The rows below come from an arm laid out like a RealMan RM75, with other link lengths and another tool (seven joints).
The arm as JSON. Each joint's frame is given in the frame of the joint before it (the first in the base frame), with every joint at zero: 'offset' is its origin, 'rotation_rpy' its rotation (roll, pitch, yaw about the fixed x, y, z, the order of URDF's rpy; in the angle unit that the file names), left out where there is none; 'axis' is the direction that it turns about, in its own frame. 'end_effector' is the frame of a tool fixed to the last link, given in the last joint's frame.
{
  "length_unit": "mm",
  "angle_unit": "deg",
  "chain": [
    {
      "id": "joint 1",
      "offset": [
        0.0,
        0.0,
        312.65
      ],
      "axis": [
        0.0,
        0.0,
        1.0
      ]
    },
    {
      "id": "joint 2",
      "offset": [
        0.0,
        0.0,
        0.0
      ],
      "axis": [
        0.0,
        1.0,
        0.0
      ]
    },
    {
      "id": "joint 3",
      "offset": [
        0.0,
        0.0,
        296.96
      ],
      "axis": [
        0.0,
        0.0,
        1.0
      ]
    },
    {
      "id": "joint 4",
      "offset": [
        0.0,
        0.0,
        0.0
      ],
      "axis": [
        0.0,
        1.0,
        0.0
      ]
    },
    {
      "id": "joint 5",
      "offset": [
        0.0,
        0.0,
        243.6
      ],
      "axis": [
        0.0,
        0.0,
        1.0
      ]
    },
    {
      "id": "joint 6",
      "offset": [
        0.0,
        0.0,
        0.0
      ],
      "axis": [
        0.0,
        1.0,
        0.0
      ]
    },
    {
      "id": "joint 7",
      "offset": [
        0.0,
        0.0,
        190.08
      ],
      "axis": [
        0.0,
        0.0,
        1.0
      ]
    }
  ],
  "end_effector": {
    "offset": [
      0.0,
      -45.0,
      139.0
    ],
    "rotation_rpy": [
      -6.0,
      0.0,
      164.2
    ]
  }
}
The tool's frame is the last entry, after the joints.
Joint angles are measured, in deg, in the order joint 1, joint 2, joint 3, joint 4, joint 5, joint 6, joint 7. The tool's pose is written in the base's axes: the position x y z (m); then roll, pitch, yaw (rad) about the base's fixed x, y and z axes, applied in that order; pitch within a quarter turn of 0, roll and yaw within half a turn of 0. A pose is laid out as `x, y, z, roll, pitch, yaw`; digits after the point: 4 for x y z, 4 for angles.
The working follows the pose.
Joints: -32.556 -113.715 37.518 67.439 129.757 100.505 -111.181
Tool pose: -0.2938, 0.5052, 0.0273, 2.8274, 0.3332, -2.3061
Where each joint sits with the arm in this pose, in the base's axes (m; each line is computed from the numbers above, not from the rounded line before):
joint 1: 0.0000 0.0000 0.3126
joint 2: 0.0000 0.0000 0.3126
joint 3: -0.2292 0.1463 0.1932
joint 4: -0.2292 0.1463 0.1932
joint 5: -0.2880 0.3464 0.3190
joint 6: -0.2880 0.3464 0.3190
joint 7: -0.2766 0.4181 0.1433
the tool: -0.2938 0.5052 0.0273

